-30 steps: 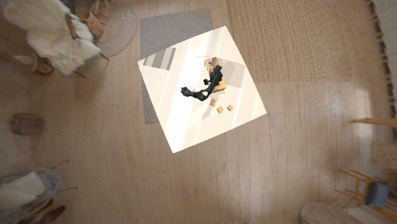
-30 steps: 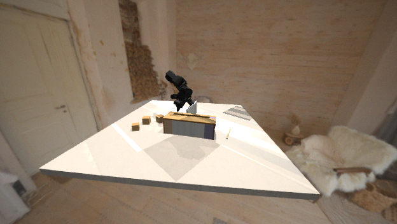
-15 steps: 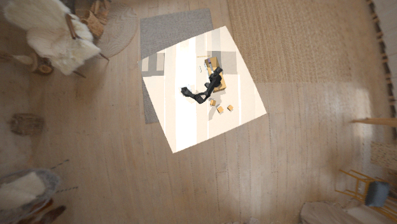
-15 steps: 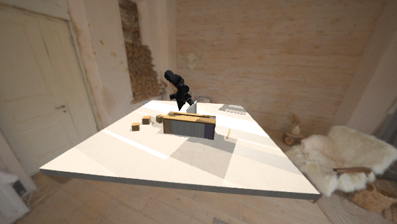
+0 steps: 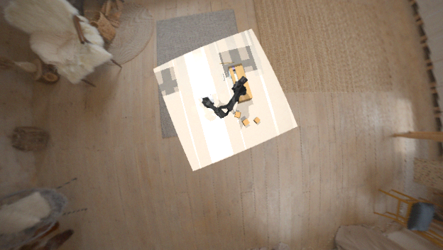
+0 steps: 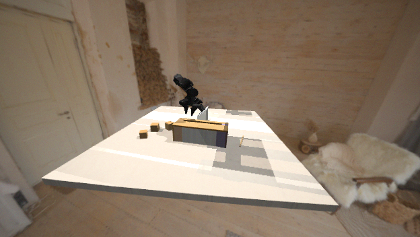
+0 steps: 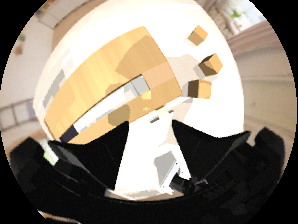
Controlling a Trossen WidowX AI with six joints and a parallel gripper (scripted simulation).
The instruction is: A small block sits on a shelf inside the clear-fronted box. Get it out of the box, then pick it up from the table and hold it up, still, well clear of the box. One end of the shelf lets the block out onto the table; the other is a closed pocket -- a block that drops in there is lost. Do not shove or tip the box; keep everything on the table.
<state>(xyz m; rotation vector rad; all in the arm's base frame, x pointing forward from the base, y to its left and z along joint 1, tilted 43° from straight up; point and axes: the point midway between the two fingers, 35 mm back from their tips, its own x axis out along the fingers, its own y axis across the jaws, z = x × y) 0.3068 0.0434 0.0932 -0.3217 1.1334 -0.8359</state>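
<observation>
The tan block lies 14 cm below my gripper tip, 4 cm behind it and 3 cm to the right of it. The rest, counted from my gripper tip: orange-topped box 13 cm to the left, 9 cm below, 3 cm ahead; then thin wooden stick 42 cm to the left, 15 cm below, 1 cm ahead.
</observation>
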